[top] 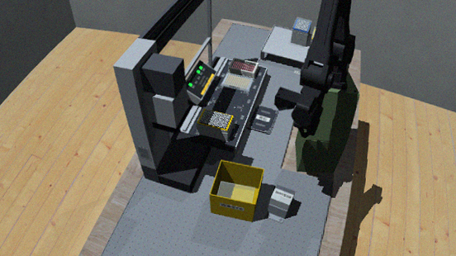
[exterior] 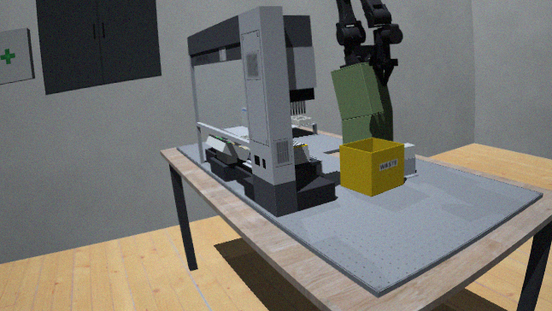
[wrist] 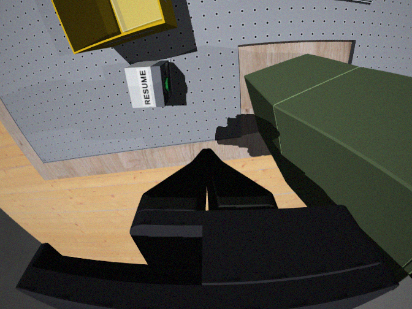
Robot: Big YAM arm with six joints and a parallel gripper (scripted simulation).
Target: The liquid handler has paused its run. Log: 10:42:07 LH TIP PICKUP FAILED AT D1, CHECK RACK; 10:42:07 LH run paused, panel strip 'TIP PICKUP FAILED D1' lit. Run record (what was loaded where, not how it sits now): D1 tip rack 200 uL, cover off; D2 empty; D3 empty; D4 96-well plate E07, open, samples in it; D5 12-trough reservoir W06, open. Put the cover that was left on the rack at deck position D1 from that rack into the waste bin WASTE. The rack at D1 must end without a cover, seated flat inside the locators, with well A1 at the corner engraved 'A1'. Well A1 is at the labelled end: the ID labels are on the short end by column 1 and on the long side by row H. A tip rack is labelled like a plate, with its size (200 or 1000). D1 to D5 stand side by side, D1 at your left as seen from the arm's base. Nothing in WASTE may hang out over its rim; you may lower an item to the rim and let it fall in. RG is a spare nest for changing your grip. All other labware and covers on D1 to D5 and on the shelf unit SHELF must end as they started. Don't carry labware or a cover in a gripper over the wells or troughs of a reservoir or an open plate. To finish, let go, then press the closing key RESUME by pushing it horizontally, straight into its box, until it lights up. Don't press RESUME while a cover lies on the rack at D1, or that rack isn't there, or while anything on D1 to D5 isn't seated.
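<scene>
Now: the grey resume box 24 cm below my hand, 8 cm to the left of it and 2 cm ahead of it. Round my hand: clear cover 29 cm below, 19 cm ahead, 8 cm to the left; yellow tip rack 33 cm ahead, 21 cm below, 18 cm to the right; yellow waste bin 27 cm below, 19 cm ahead, 9 cm to the left.
</scene>
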